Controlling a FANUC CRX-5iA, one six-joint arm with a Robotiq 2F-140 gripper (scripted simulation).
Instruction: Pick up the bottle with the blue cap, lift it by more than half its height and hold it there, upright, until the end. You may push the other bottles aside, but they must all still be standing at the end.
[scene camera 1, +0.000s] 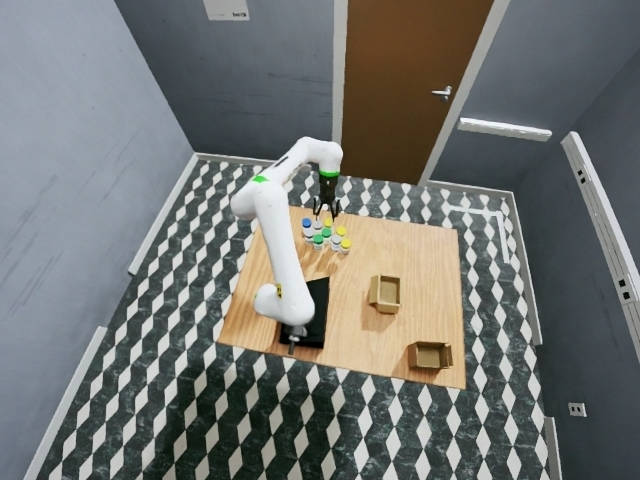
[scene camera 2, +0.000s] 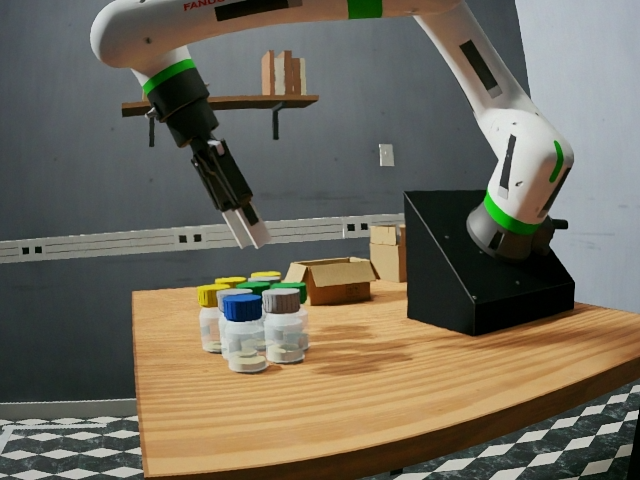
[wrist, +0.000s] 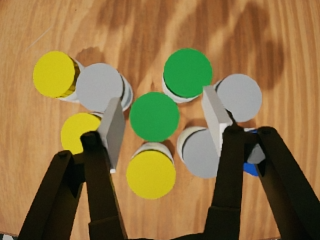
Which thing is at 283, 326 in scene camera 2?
A grey-capped bottle.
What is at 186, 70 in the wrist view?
A green-capped bottle.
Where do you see a grey-capped bottle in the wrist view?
240, 94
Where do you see the gripper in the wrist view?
163, 106
